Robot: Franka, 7 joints.
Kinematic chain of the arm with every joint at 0, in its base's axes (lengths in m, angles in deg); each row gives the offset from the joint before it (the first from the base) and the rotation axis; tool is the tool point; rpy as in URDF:
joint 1: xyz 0 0 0.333 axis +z
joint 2: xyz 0 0 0 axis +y
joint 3: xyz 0 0 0.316 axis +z
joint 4: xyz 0.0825 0 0 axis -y
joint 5: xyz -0.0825 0 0.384 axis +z
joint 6: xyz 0 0 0 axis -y
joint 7: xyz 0.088 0 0 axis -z
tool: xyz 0 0 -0.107 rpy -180 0 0
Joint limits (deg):
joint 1: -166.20..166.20
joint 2: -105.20..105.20
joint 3: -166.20..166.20
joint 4: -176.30..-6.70
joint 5: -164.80..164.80
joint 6: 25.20..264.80
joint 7: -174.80..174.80
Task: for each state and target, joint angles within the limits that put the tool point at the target. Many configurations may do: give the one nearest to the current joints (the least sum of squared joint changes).
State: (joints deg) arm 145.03 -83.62 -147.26 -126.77 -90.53 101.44 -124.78
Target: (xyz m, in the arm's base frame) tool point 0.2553 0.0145 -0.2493
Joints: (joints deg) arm 144.84 -94.43 -156.33 -108.30 -94.58 104.49 -124.78
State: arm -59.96 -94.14 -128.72 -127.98 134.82 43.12 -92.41
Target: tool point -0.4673 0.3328 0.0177
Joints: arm -78.19 -90.03 -138.55 -102.66 143.07 48.18 -92.41
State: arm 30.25 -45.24 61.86 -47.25 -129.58 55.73 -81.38
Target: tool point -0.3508 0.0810 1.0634
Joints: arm 23.96 -36.65 62.49 -44.87 -135.86 82.43 -81.38
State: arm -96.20 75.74 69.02 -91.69 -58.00 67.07 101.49
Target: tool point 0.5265 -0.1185 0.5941
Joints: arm -82.81 52.89 112.31 -91.42 -50.57 67.46 101.49
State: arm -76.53 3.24 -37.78 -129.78 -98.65 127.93 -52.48
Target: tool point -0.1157 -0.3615 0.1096
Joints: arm -72.84 23.74 -27.58 -147.73 -98.22 132.61 -52.48
